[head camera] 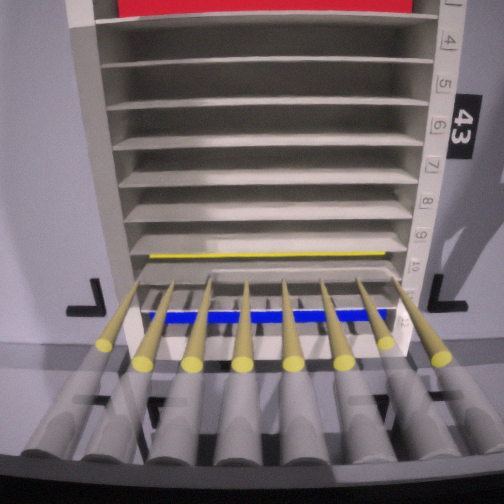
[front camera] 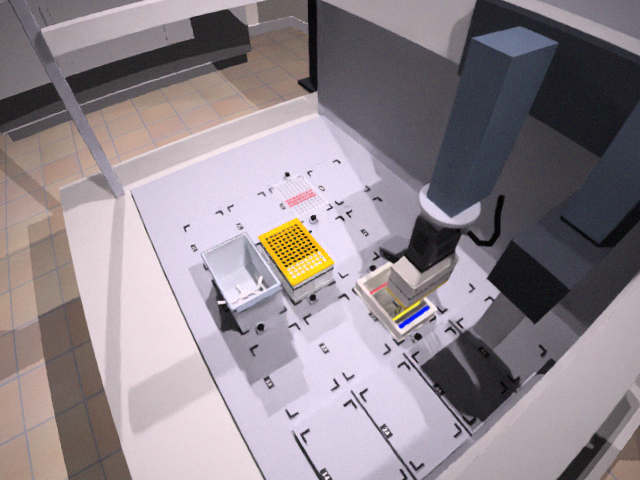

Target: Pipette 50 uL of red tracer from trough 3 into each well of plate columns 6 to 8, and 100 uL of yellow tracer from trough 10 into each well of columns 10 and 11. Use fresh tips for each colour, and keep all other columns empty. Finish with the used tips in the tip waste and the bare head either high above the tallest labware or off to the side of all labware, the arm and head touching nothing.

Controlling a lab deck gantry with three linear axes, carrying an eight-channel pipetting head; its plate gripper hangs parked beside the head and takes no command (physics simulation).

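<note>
The eight-channel head (front camera: 421, 279) is over the trough reservoir (front camera: 374, 302) (head camera: 95, 150). Its eight tips (head camera: 242, 330) are filled with yellow; their ends appear near troughs 10 and 11 in the head view, their exact height unclear. Red tracer (front camera: 378, 288) (head camera: 265, 6) lies in trough 3, yellow tracer (head camera: 267, 255) in trough 10. The plate (front camera: 315, 206) shows three adjacent red columns at mid-plate. The yellow tip rack (front camera: 268, 237) holds white tips at its near end. The waste bin (front camera: 206, 258) holds used tips (front camera: 250, 289). The plate gripper's dark body (front camera: 532, 279) hangs right of the head; its finger opening is unclear.
Blue liquid (front camera: 413, 317) (head camera: 270, 316) fills trough 12. The bin stands left of the tip rack; the plate lies behind the rack. A small white piece (front camera: 221, 302) shows outside the bin's left wall. A grey deck wall (front camera: 382, 77) rises behind.
</note>
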